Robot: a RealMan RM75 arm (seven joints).
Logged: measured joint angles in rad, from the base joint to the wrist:
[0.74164 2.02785 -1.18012 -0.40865 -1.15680 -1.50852 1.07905]
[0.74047 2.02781 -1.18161 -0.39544 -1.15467 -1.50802 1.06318]
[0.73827 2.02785 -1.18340 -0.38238 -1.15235 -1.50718 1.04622]
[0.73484 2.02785 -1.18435 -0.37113 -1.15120 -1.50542 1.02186]
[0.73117 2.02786 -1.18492 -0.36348 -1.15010 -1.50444 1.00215]
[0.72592 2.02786 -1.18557 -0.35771 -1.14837 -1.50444 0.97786]
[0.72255 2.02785 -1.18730 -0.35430 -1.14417 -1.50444 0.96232]
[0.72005 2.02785 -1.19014 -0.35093 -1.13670 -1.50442 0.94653]
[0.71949 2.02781 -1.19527 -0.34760 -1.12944 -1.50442 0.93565]
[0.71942 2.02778 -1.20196 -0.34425 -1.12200 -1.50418 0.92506]
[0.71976 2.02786 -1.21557 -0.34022 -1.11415 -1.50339 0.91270]
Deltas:
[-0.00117 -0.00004 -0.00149 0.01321 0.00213 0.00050 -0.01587]
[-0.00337 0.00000 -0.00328 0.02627 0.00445 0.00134 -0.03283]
[-0.00680 0.00000 -0.00423 0.03752 0.00560 0.00310 -0.05719]
[-0.01047 0.00001 -0.00480 0.04517 0.00670 0.00408 -0.07690]
[-0.01572 0.00001 -0.00545 0.05094 0.00843 0.00408 -0.10119]
[-0.01909 0.00000 -0.00718 0.05435 0.01263 0.00408 -0.11673]
[-0.02159 0.00000 -0.01002 0.05772 0.02010 0.00410 -0.13252]
[-0.02215 -0.00004 -0.01515 0.06105 0.02736 0.00410 -0.14340]
[-0.02222 -0.00007 -0.02184 0.06440 0.03480 0.00434 -0.15399]
[-0.02188 0.00001 -0.03545 0.06843 0.04265 0.00513 -0.16635]

